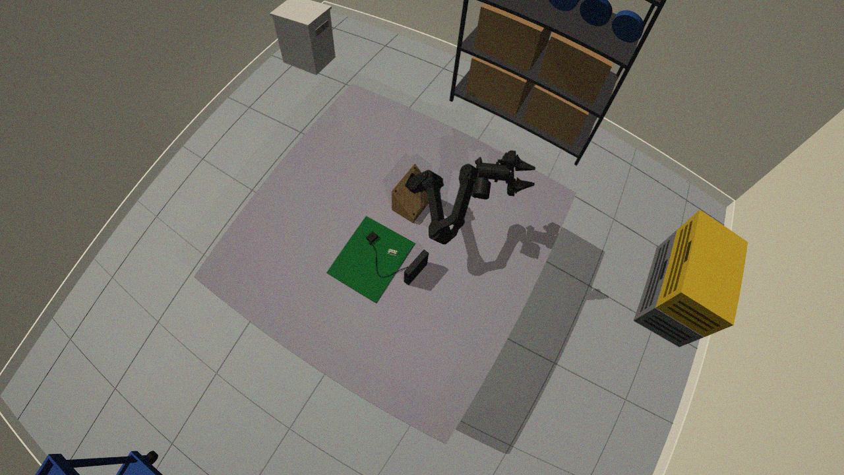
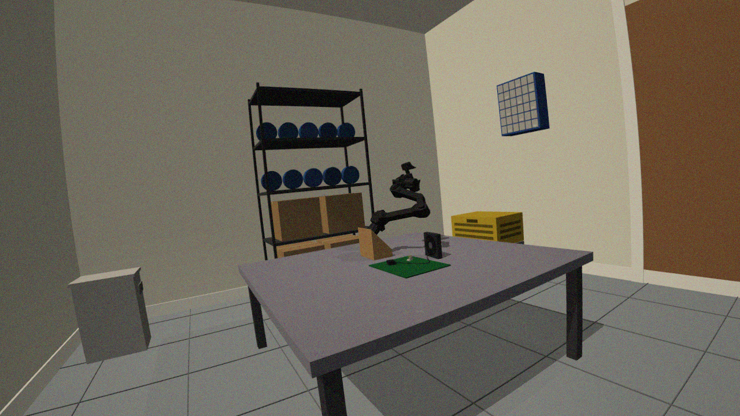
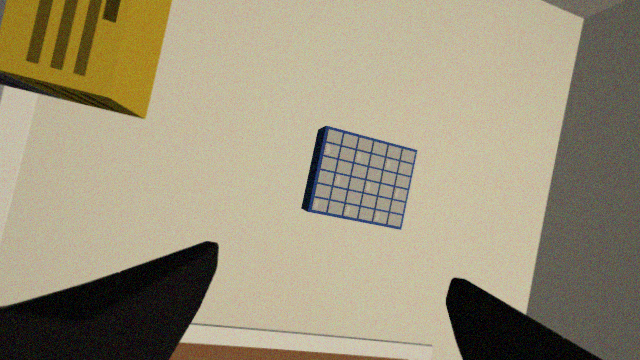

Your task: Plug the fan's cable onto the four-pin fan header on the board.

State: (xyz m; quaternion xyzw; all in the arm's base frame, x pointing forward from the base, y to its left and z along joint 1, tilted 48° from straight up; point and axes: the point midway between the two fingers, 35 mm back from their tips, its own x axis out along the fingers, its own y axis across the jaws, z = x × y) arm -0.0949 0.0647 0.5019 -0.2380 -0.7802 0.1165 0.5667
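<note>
Now: gripper tip 320 mm short of the black cable, 490 mm to the left of it and 420 mm above it. Also, from my gripper tip: pale fan header (330 mm ahead, 400 mm to the right, 430 mm below); black fan (360 mm ahead, 290 mm to the right, 370 mm below); green board (390 mm ahead, 470 mm to the right, 450 mm below).
</note>
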